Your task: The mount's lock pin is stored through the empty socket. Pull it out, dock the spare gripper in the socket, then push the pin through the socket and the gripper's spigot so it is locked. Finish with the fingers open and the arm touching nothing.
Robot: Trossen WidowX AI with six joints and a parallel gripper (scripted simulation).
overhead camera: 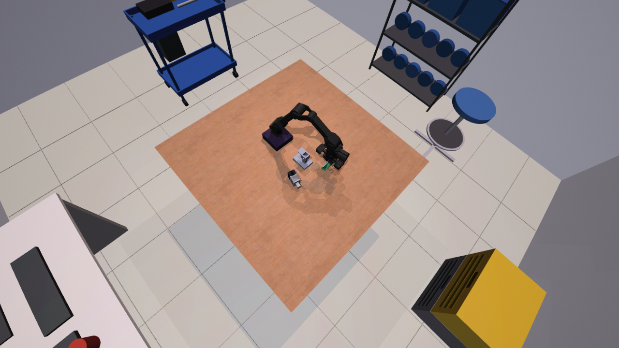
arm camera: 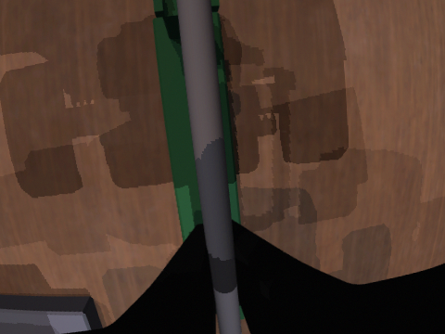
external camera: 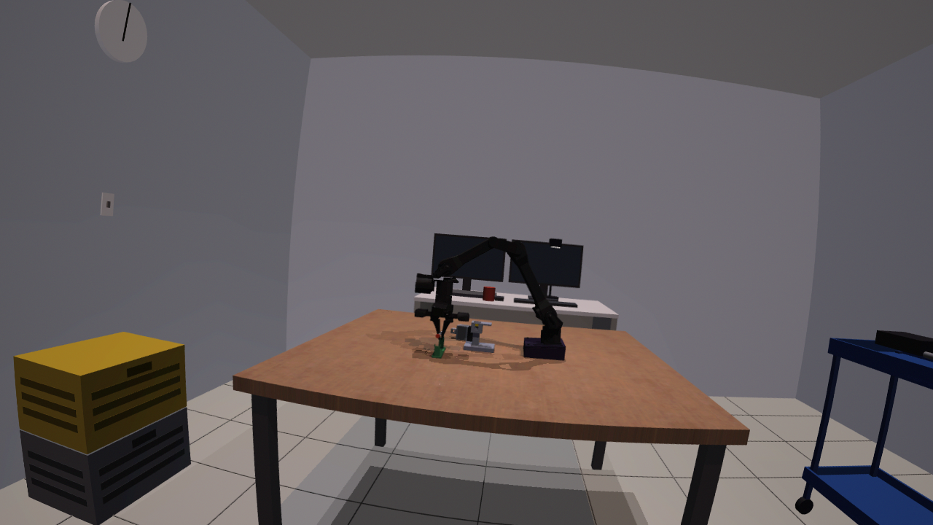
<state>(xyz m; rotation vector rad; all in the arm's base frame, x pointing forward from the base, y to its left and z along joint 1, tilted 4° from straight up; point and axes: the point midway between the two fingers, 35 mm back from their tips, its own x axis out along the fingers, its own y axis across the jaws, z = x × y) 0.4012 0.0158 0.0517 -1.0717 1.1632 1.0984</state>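
Right now the green pin cradle is 2 cm to the left of my gripper tip and 2 cm below it. From my gripper tip the other things lie so: spare gripper (22 cm to the right, 10 cm behind, 1 cm below); then grey mount (14 cm behind, 7 cm to the right, 1 cm above).
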